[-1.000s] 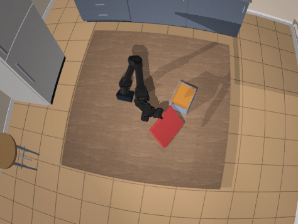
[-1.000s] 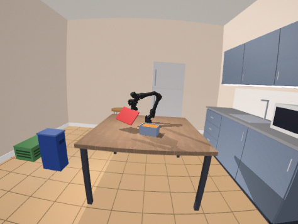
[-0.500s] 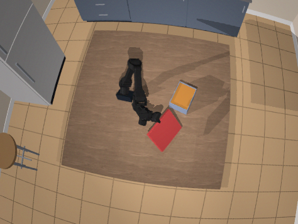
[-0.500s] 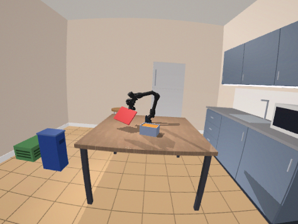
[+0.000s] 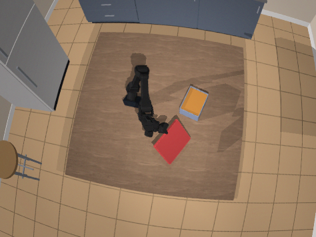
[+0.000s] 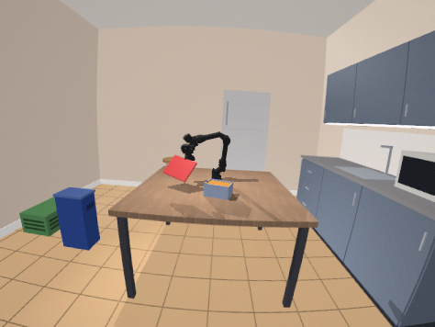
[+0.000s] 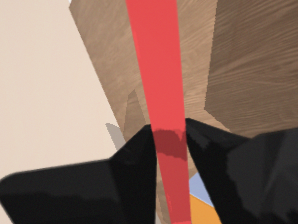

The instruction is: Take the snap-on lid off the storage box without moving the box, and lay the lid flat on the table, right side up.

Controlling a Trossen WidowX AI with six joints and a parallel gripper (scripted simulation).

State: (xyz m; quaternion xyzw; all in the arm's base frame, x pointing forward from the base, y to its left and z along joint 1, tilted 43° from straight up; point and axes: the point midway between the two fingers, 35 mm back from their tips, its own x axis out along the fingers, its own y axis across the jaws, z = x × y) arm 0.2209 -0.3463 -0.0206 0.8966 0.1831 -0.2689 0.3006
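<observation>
The red lid lies 40 mm ahead of my gripper tip, 40 mm to the right of it and 60 mm below it. The rest, counted from my gripper tip: storage box (170 mm ahead, 280 mm to the left, 180 mm below).
</observation>
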